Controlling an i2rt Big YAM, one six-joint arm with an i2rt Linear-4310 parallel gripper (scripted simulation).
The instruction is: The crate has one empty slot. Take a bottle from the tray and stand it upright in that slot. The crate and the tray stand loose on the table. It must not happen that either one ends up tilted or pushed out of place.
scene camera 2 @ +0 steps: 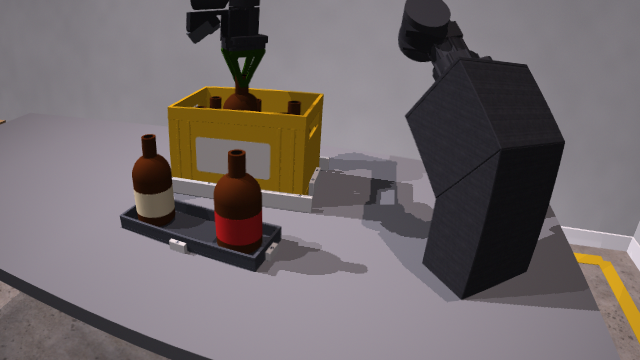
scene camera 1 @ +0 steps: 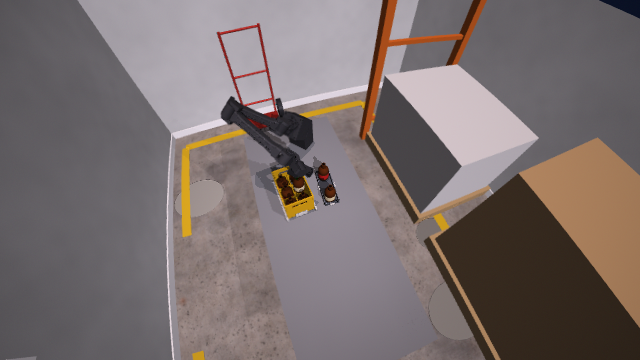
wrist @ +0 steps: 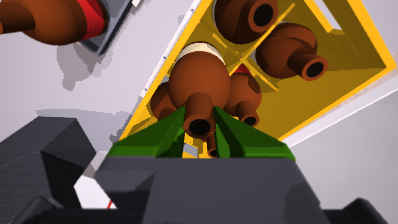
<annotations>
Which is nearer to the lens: the red-label bottle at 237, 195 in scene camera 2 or the dark tray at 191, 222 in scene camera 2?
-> The red-label bottle.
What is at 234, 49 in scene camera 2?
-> The gripper.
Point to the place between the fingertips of the gripper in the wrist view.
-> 199, 111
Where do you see a yellow crate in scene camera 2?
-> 281, 154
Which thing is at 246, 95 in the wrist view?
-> A red-label bottle.
</annotations>
